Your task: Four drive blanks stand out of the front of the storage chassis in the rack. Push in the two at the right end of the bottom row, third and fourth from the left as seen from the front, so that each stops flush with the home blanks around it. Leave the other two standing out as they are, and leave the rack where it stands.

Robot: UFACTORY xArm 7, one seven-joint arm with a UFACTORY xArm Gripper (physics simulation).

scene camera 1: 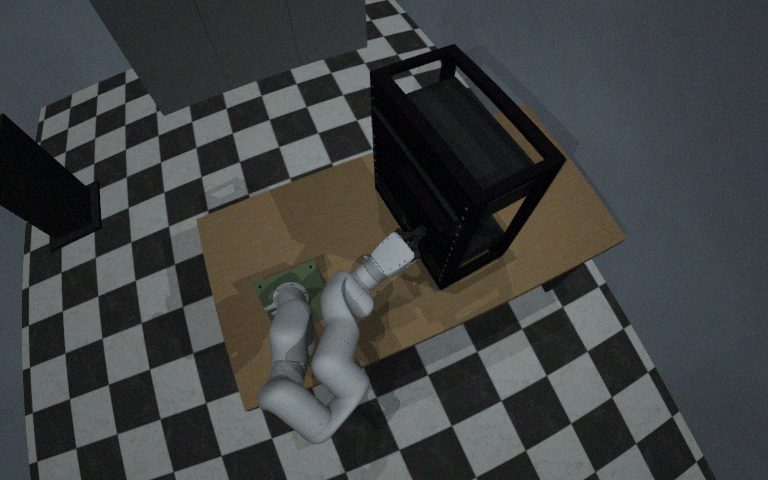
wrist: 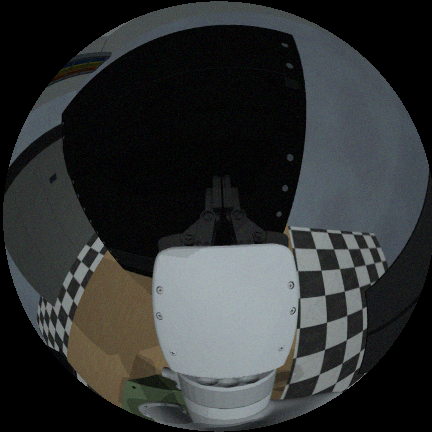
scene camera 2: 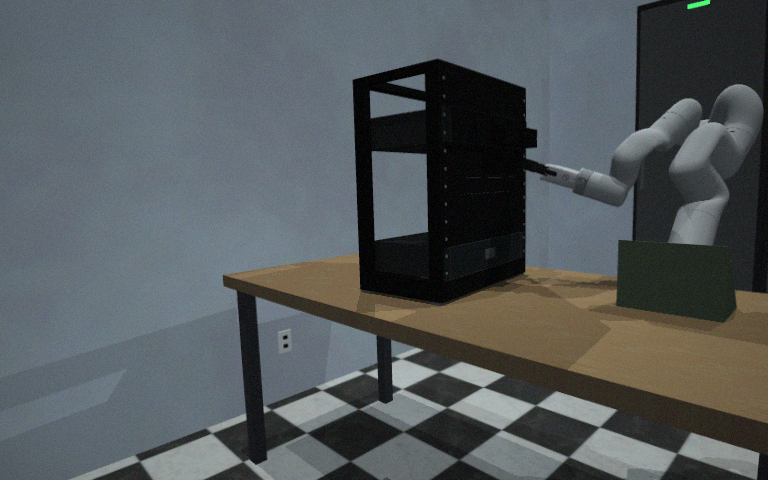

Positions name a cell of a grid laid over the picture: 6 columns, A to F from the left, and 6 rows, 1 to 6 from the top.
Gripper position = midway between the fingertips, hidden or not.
Labels:
The gripper shows in scene camera 1 (D3), in the wrist view (D3) and in scene camera 2 (E3). A black rack shows in scene camera 1 (D3), in the wrist view (B2) and in scene camera 2 (D2).

